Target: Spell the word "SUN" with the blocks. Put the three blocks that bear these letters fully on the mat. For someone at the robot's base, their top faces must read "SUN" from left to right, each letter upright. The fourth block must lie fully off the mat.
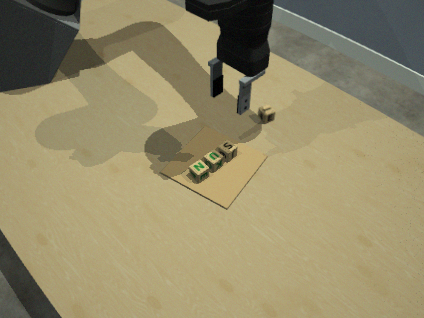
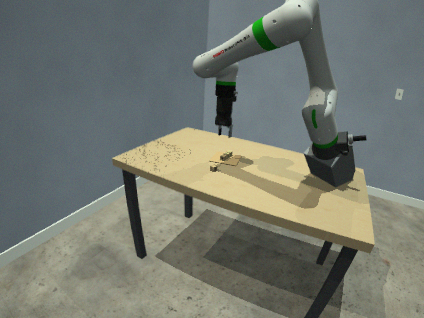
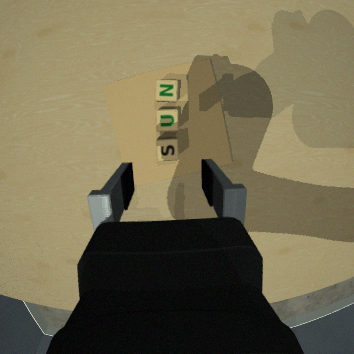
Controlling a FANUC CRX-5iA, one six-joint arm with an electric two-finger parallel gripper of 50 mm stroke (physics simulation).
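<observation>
Three letter blocks stand in a row, slightly apart, fully on the square mat [image 1: 235,185] [image 2: 231,162] [image 3: 131,117]. From the robot's base they read S, U, N left to right, each upright: the black S block [image 1: 228,150] [image 3: 167,150], the green U block [image 1: 214,160] [image 3: 167,120] and the green N block [image 1: 199,171] [image 3: 167,90]. The fourth block [image 1: 267,114] [image 2: 213,168] lies on the table fully off the mat, beyond the S end; its top mark is unclear. My gripper [image 1: 229,103] [image 2: 225,135] [image 3: 166,174] is open and empty, raised above the table.
The wooden table [image 1: 125,240] [image 2: 270,200] carries the mat and blocks. The robot's dark base [image 1: 35,55] [image 2: 331,165] stands at one end of it. The arm's shadow falls over part of the mat. A wall socket [image 2: 399,94] is on the wall.
</observation>
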